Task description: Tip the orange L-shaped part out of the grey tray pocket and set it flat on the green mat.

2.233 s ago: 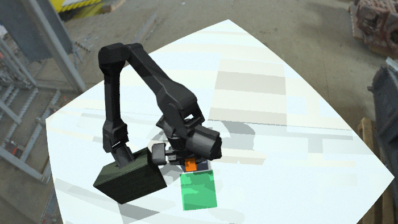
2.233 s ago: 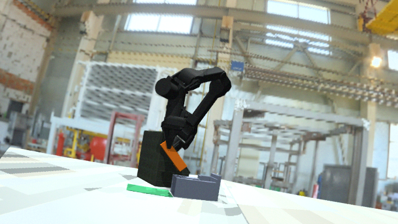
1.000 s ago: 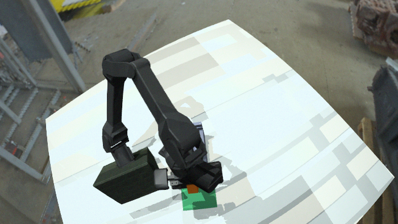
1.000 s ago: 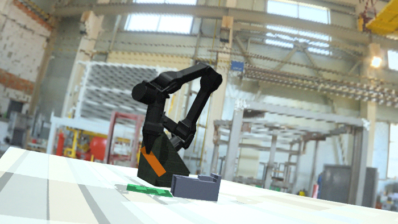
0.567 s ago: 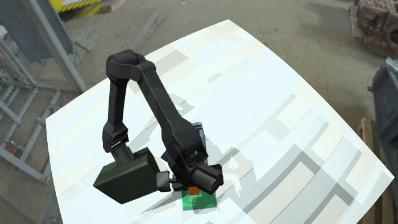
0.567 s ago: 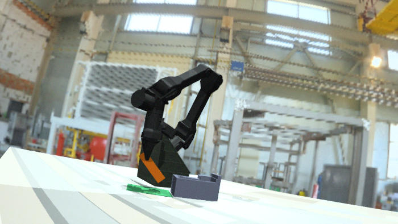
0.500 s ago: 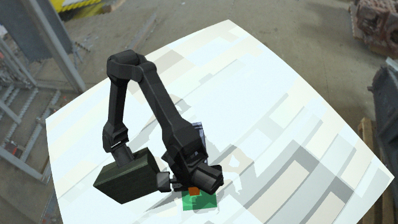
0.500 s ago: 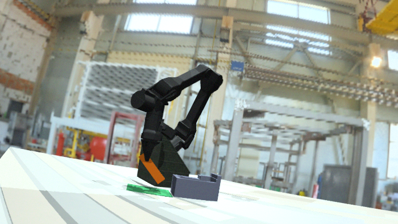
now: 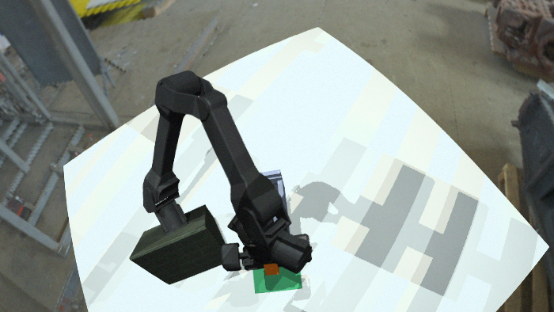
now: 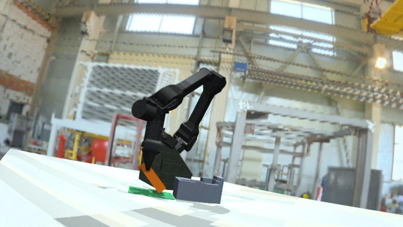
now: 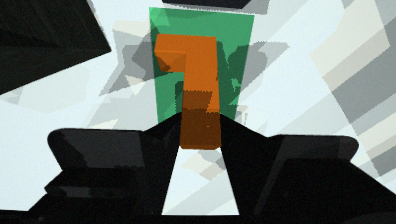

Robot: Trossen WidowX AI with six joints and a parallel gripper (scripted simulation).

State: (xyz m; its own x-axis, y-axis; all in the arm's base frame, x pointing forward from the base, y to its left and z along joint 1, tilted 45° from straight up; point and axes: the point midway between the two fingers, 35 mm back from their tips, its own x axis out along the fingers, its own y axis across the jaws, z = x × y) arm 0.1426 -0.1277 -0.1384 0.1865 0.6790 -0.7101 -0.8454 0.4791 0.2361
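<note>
The orange L-shaped part lies 3 cm to the left of my gripper tip and 3 cm below it. From my gripper tip the other things lie so: green mat 9 cm below, 2 cm to the left, 1 cm ahead.
</note>
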